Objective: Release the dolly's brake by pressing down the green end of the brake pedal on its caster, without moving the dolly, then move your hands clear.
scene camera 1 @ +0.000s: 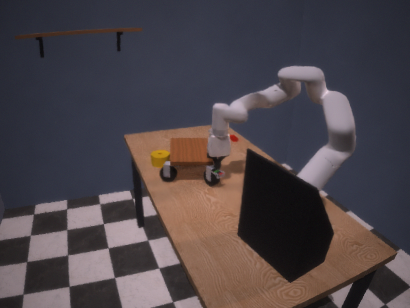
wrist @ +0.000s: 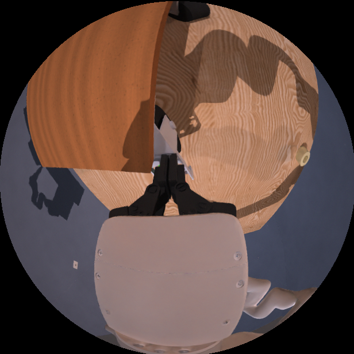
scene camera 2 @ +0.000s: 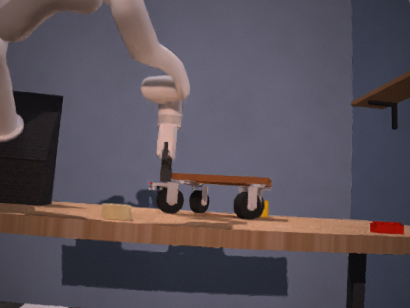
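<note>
The dolly, with a brown wooden deck (scene camera 1: 188, 150) (scene camera 2: 220, 179) (wrist: 95, 90), stands upright on its casters on the table. The braked caster's black wheel (scene camera 1: 211, 180) (scene camera 2: 170, 201) is under the deck edge nearest the arm. Its pale brake pedal (scene camera 1: 219, 174) (scene camera 2: 156, 186) (wrist: 189, 173) sticks out beside the deck; green and red marks show in scene camera 1. My gripper (scene camera 1: 217, 167) (scene camera 2: 165, 179) (wrist: 170, 163) is shut and empty, pointing down beside the deck edge. Its tips are right at the pedal's green inner part and partly hide it; whether they touch or press it is unclear.
A yellow cylinder (scene camera 1: 160, 158) (scene camera 2: 265, 208) stands beyond the dolly. A red block (scene camera 1: 233, 138) (scene camera 2: 386, 228) and a pale yellow piece (scene camera 2: 116, 211) (wrist: 303, 156) are on the table. A tall black panel (scene camera 1: 282, 220) (scene camera 2: 30, 150) stands near the arm's base. A shelf (scene camera 1: 80, 33) is on the wall.
</note>
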